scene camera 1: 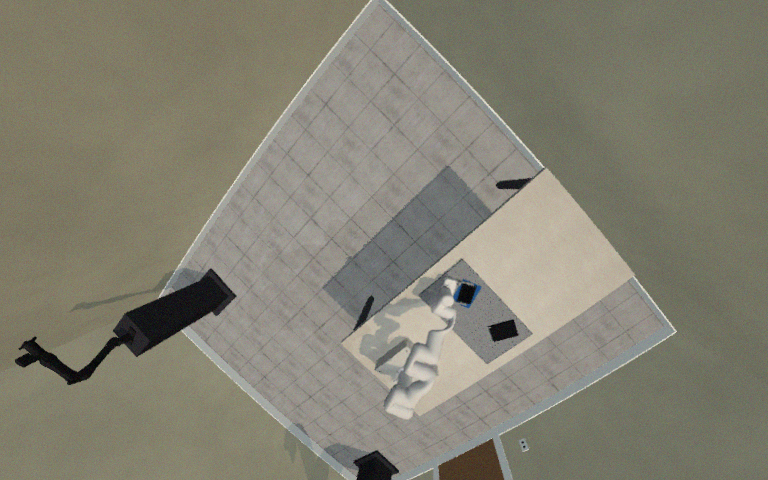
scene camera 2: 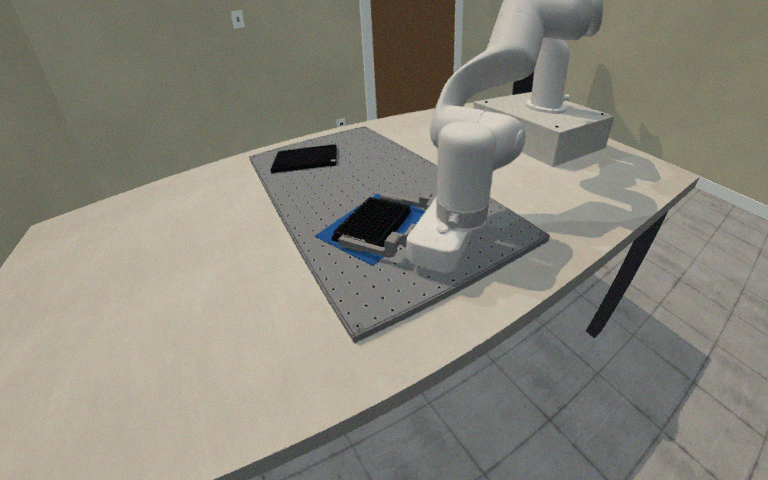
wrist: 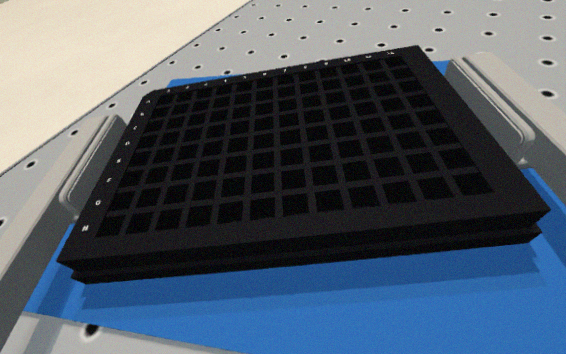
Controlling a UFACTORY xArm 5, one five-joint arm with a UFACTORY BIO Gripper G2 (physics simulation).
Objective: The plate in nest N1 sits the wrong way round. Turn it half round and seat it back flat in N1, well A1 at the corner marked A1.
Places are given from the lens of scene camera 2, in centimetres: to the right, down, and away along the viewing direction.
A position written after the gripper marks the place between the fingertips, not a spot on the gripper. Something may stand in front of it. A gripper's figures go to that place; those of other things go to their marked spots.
gripper point(scene camera 2: 362, 218): -4, -4, 57
black well plate point(scene camera 2: 373, 221): -2, -3, 56
